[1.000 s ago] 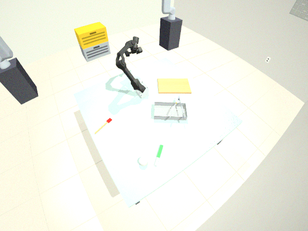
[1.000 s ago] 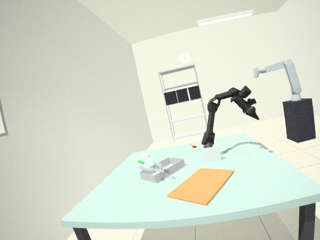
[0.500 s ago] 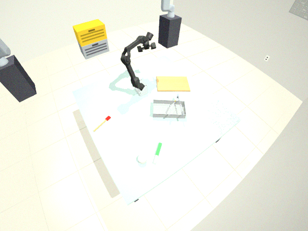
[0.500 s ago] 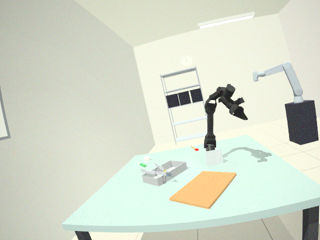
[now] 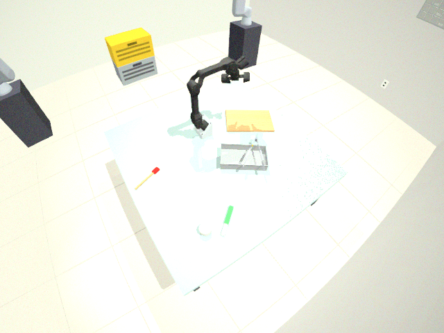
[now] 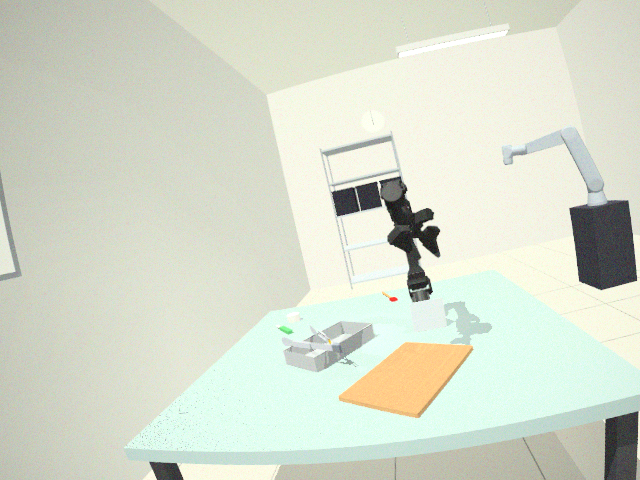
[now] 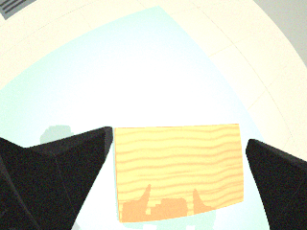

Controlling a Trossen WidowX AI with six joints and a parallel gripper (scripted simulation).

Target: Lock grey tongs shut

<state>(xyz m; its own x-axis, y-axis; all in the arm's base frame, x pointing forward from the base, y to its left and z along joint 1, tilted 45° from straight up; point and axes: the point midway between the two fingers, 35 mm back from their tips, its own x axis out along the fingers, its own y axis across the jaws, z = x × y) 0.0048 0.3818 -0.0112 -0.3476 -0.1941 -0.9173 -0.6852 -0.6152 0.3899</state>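
Right now the yellow lock piece is 36 cm ahead of my gripper tip, 24 cm below it and 14 cm to the right of it. From my gripper tip the other things lie so: grey roasting tin 38 cm ahead, 28 cm below, 22 cm to the right; red-headed spatula 79 cm to the right, 30 cm below, 14 cm ahead; wooden board 30 cm below, 11 cm ahead, 6 cm to the left.
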